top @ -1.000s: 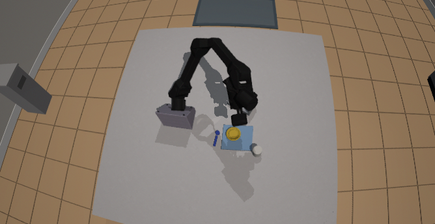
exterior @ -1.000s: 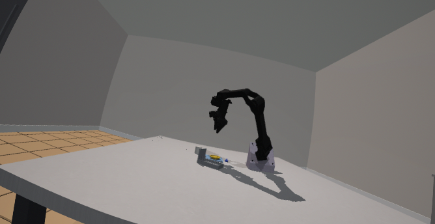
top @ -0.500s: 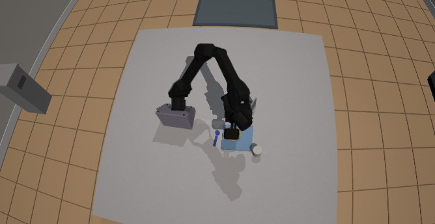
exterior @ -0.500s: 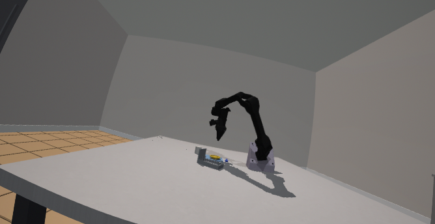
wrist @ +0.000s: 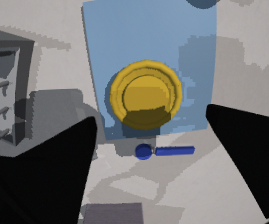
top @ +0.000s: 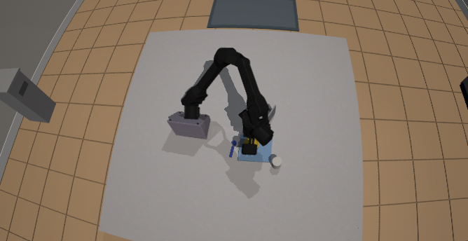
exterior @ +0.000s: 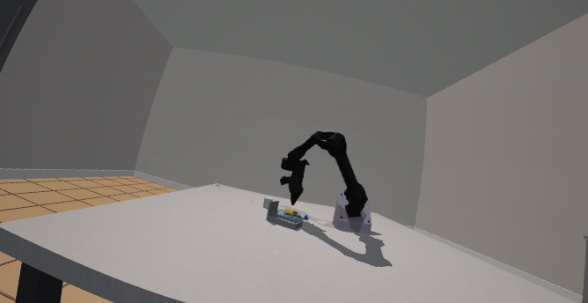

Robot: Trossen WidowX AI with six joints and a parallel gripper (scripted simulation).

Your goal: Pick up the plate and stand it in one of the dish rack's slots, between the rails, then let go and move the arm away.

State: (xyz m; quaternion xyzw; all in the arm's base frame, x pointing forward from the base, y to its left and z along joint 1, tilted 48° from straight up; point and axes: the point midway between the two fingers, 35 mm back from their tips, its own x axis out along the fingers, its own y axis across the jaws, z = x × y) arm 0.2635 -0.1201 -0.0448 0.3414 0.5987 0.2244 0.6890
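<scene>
The yellow plate lies 5 cm below my gripper tip. Also, from my gripper tip: blue mat 2 cm ahead, 2 cm to the right, 6 cm below; then white cup 11 cm ahead, 10 cm to the right, 4 cm below; then blue spoon 9 cm behind, 1 cm to the right, 6 cm below.
</scene>
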